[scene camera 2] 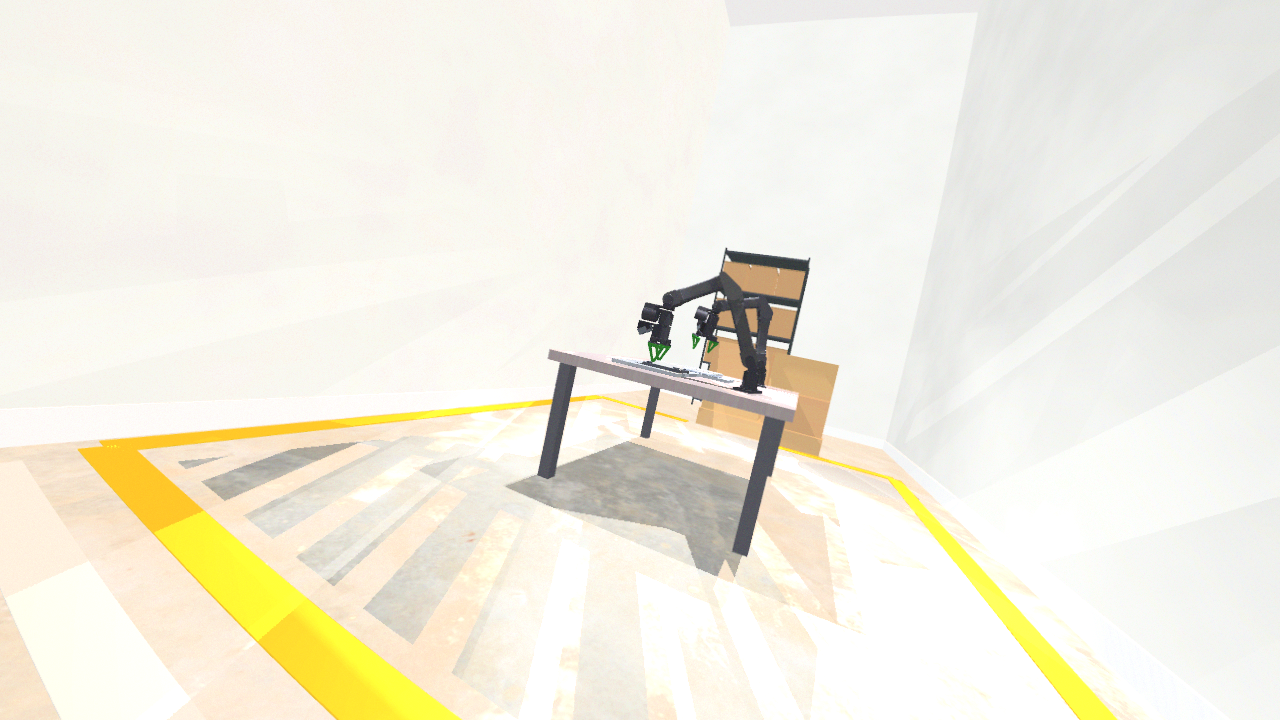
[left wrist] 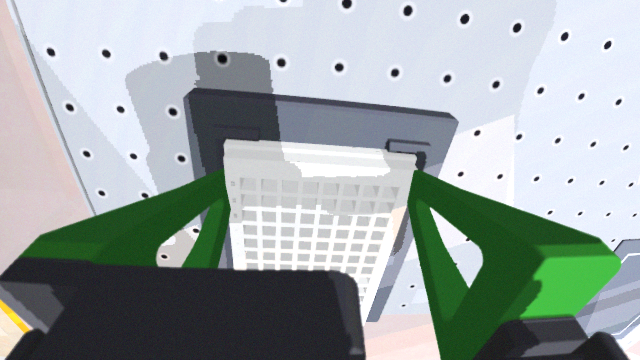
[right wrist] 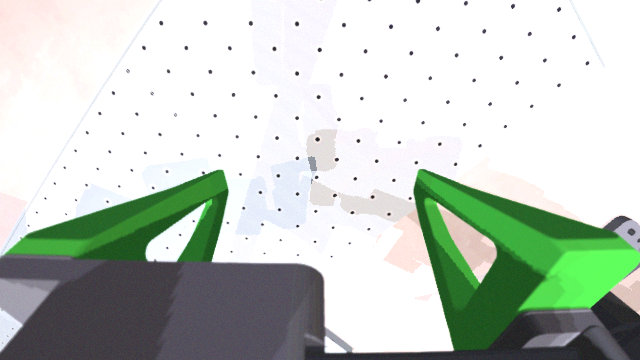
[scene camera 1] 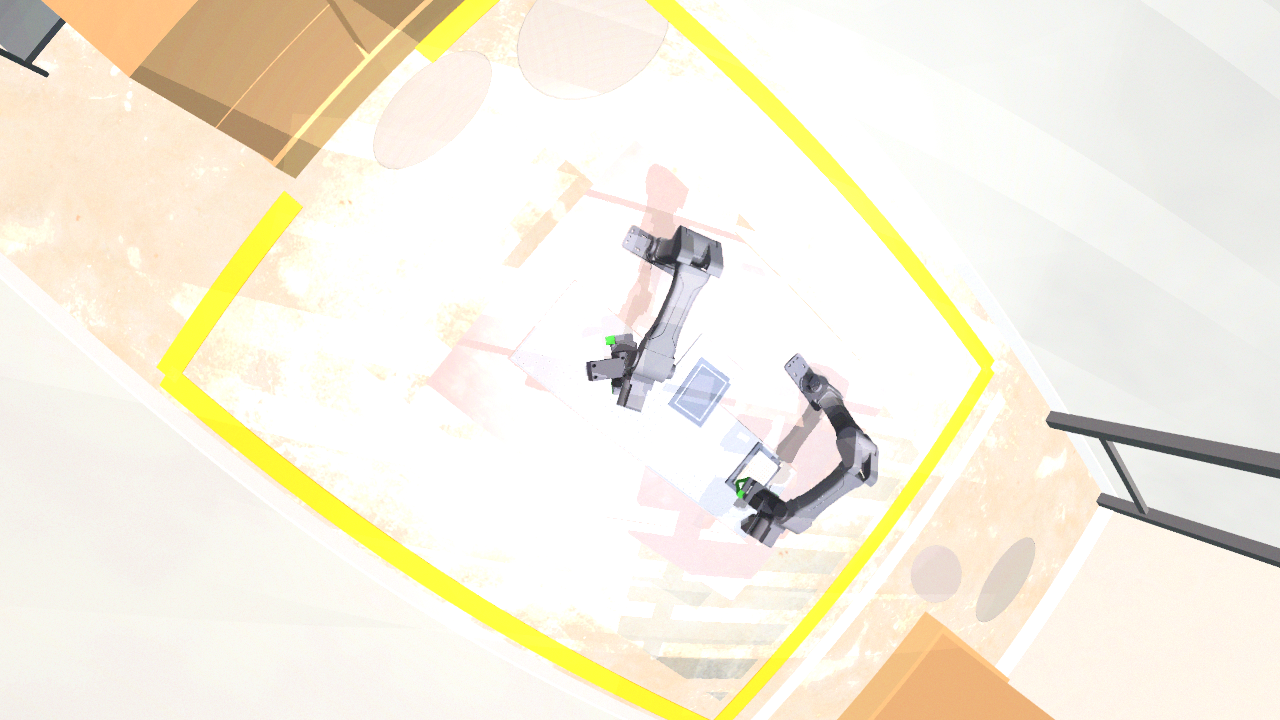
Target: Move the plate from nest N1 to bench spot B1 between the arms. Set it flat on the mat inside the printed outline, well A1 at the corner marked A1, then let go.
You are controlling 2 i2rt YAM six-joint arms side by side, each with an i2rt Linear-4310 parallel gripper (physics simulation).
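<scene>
The white well plate is at the dark nest, inside its corner tabs; whether it is lifted at all I cannot tell. My left gripper is shut on the plate, one green fingertip against each long side near one end. The plate's far end is partly hidden by the gripper body. The bench spot mat is blue-grey with a white outline, between the arms; its A1 mark is not readable. My right gripper is open and empty above the perforated board.
The perforated board lies under the nest. The table carries both arms. The right arm reaches down beside the mat on its left in scene camera 1. A shelf with boxes stands beyond the table.
</scene>
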